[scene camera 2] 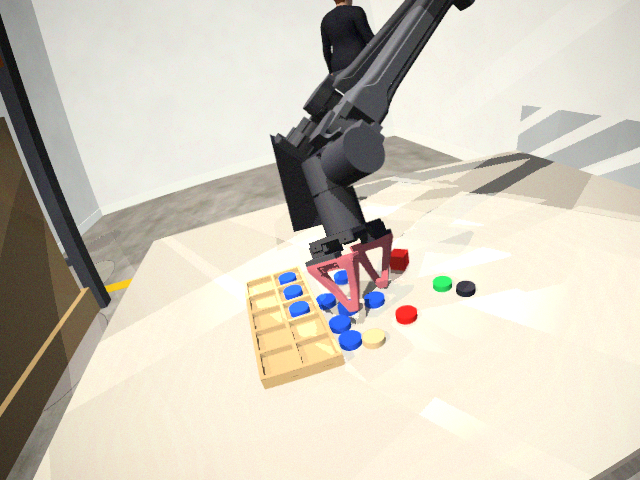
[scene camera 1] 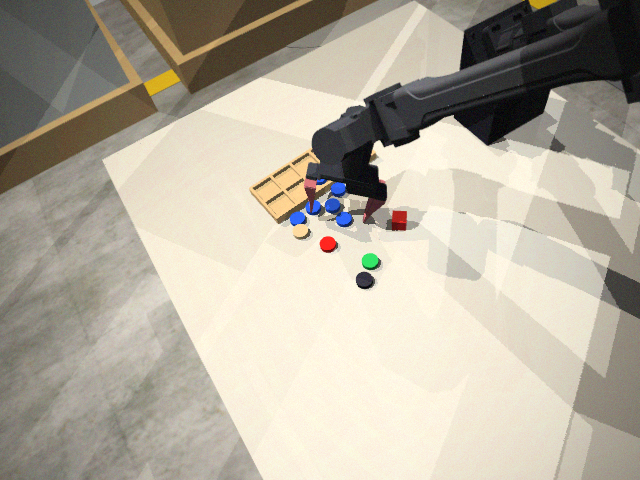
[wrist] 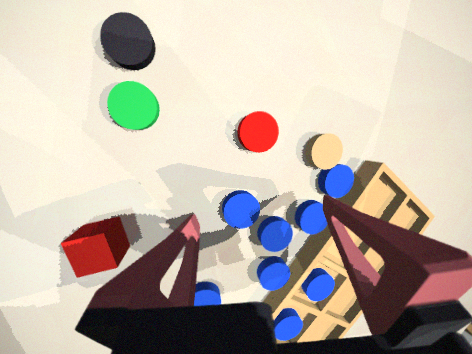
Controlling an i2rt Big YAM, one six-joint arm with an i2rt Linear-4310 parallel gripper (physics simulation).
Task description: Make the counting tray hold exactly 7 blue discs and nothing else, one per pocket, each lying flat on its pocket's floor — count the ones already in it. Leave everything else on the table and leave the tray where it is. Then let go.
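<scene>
The wooden tray (scene camera 1: 279, 215) (scene camera 2: 305, 374) (wrist: 370, 172) has two columns of pockets. Three blue discs (scene camera 2: 287, 277) (scene camera 2: 293, 291) (scene camera 2: 299, 308) lie in adjacent pockets of its right column in scene view 2; the pockets nearer that camera are empty. Several loose blue discs lie beside the tray, including one (scene camera 1: 343, 219) (scene camera 2: 374, 299) (wrist: 241, 209) farther from it, one (scene camera 1: 332, 205) (scene camera 2: 345, 311) (wrist: 275, 234) beside that, and one (scene camera 1: 297, 218) (scene camera 2: 349, 339) (wrist: 336, 181) near the tray's corner. My gripper (scene camera 1: 338, 215) (scene camera 2: 367, 297) (wrist: 258, 211) is open and empty, above the loose discs.
A tan disc (scene camera 1: 300, 230) (scene camera 2: 373, 338) (wrist: 327, 151) lies close to the corner blue disc. A red disc (scene camera 1: 327, 243) (scene camera 2: 406, 314) (wrist: 258, 131), green disc (scene camera 1: 370, 260) (scene camera 2: 442, 283) (wrist: 133, 105) and black disc (scene camera 1: 364, 280) (scene camera 2: 465, 288) (wrist: 127, 40) lie farther out. A red cube (scene camera 1: 399, 220) (scene camera 2: 399, 259) (wrist: 95, 247) stands beyond one finger.
</scene>
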